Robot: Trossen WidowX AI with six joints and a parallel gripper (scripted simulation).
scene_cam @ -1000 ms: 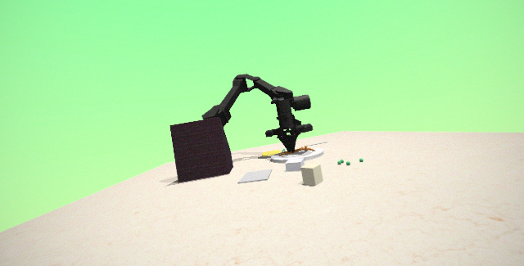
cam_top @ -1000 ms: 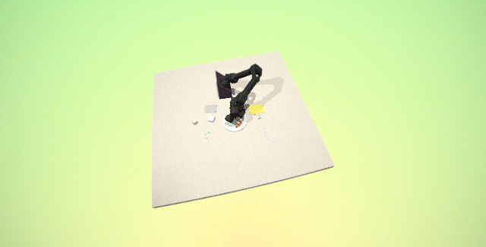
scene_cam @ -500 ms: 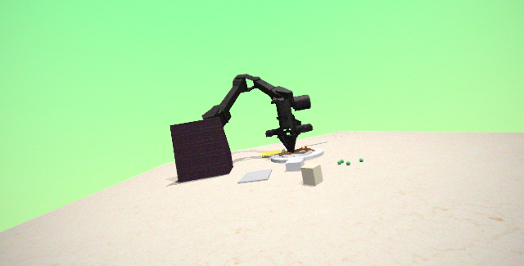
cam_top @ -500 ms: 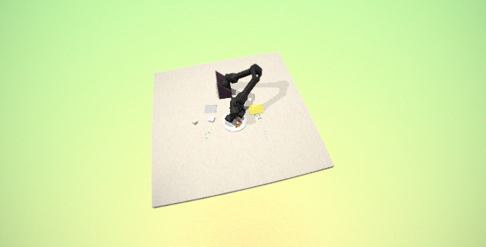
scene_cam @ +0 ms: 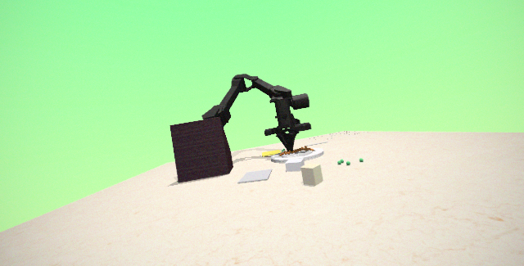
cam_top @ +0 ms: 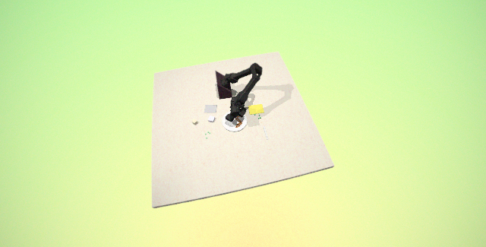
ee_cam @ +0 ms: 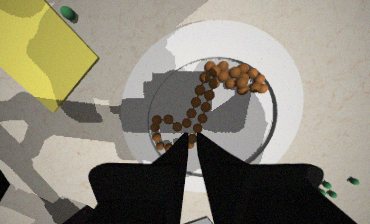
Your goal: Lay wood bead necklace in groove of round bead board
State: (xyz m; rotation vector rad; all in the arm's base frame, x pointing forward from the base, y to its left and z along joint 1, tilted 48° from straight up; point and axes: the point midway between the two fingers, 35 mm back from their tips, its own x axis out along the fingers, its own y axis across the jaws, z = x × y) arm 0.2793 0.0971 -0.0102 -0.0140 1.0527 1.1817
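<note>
My gripper tip is 20 mm short of the round white bead board, 10 mm to the left of it and 10 mm above it. Also, from my gripper tip: thin white strip: 170 mm ahead, 210 mm to the left, 20 mm below; then yellow card: 70 mm behind, 180 mm to the left, 20 mm below; then grey flat plate: 140 mm behind, 190 mm to the right, 20 mm below.
</note>
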